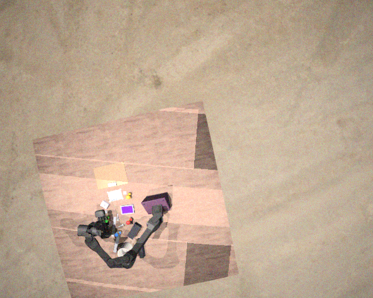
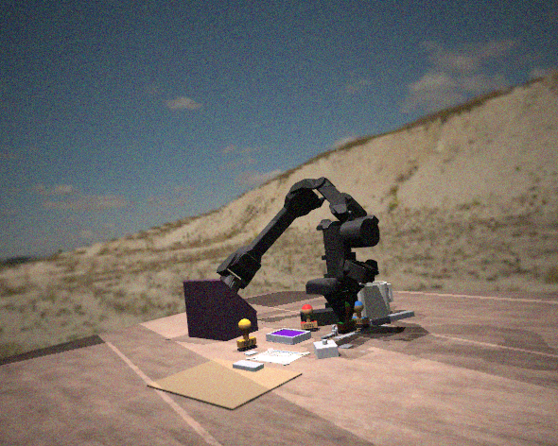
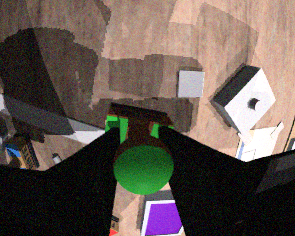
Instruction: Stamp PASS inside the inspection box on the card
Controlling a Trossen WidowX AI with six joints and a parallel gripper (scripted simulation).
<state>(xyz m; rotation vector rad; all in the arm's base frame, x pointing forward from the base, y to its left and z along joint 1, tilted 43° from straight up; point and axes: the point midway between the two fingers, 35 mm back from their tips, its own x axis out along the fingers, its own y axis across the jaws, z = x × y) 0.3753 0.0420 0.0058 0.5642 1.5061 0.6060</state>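
My gripper tip is now 140 mm past the purple ink pad, 40 mm to the left of it and 40 mm above it. The rest, counted from my gripper tip: grey block: 10 mm ahead, 100 mm to the right, 30 mm below; then green-knobbed PASS stamp: right at my gripper tip; then blue stamp: 40 mm behind, 120 mm to the left, 20 mm below.
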